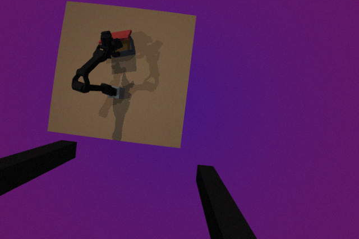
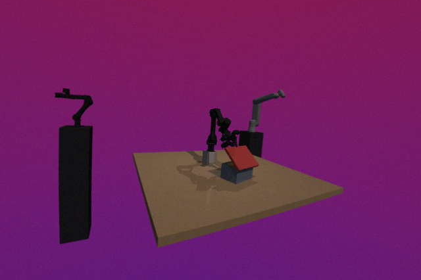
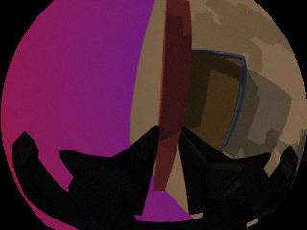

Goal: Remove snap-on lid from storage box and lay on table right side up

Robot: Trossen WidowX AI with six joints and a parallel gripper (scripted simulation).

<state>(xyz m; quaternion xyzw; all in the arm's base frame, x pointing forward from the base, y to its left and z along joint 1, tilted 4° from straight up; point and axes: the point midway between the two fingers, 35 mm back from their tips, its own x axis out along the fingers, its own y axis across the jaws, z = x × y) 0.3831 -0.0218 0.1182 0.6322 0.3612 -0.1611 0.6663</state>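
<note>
My gripper tip is 60 mm short of the red lid, 50 mm above it and 10 mm to the right of it. The rest, counted from my gripper tip: blue-grey storage box (160 mm below, 30 mm ahead).
</note>
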